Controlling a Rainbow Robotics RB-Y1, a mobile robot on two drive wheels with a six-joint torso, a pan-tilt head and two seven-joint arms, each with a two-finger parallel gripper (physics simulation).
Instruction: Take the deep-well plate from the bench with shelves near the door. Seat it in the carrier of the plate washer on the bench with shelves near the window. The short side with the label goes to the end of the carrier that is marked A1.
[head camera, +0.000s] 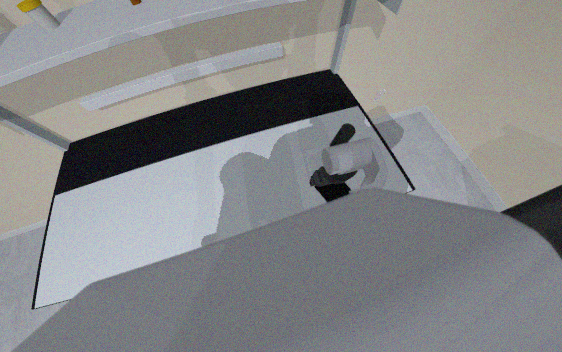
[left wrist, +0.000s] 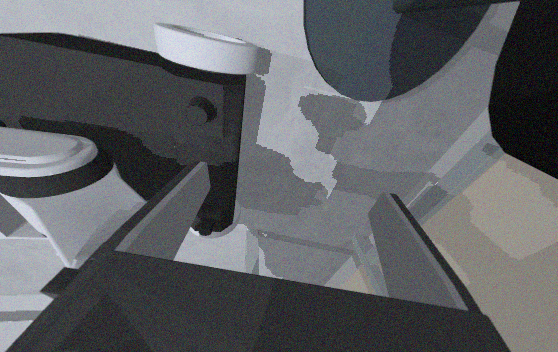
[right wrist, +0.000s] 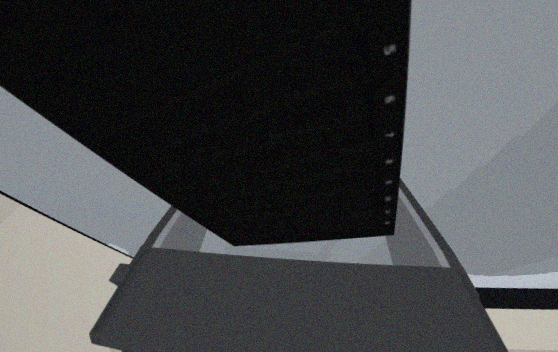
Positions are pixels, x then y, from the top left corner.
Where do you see my left gripper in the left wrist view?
At 291, 189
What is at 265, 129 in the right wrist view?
A black deep-well plate.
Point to my right gripper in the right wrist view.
At 295, 181
